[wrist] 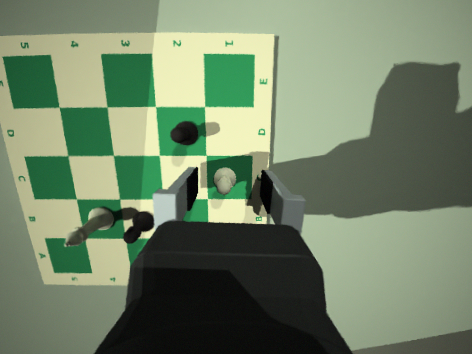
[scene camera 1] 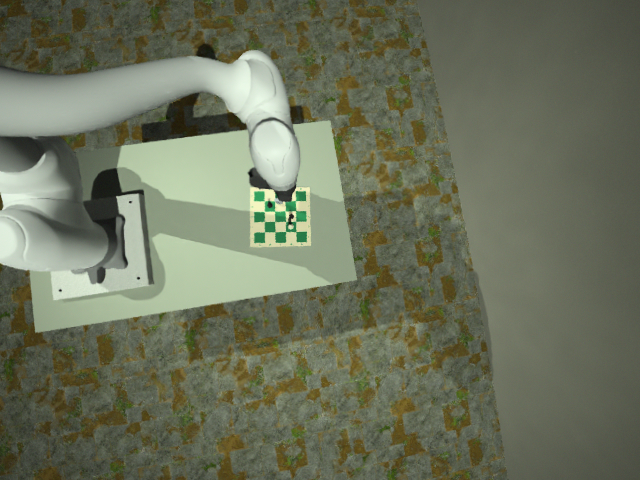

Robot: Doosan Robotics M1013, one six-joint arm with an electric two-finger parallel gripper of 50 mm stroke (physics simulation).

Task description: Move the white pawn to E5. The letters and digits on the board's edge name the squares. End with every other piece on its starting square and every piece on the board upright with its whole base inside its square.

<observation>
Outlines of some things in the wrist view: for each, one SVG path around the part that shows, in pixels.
My gripper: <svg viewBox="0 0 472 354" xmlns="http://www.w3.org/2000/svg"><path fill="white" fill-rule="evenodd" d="M94 353L353 354L326 312L323 271L301 236L306 200L301 195L291 194L271 170L262 170L260 197L267 214L271 214L274 224L182 221L186 212L191 210L198 195L198 167L188 167L168 189L158 189L153 193L155 231L130 266L125 311Z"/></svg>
A chessboard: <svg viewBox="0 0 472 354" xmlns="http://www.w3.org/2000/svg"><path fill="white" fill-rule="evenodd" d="M0 36L0 124L25 221L44 284L128 285L130 266L155 229L153 226L151 230L141 232L141 236L131 244L123 240L124 233L129 227L133 226L133 217L138 212L145 211L154 217L153 193L158 189L168 189L188 167L198 167L198 195L191 210L186 212L182 221L266 224L267 212L260 197L262 170L269 170L274 34L86 33ZM113 214L114 223L109 229L97 229L89 234L88 239L79 246L64 246L67 234L76 227L82 227L88 221L88 215L94 208L104 207ZM223 167L232 169L236 175L236 182L231 191L226 195L220 194L214 183L215 172ZM178 123L188 121L196 126L198 138L193 144L182 145L171 139L170 133Z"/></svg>
</observation>
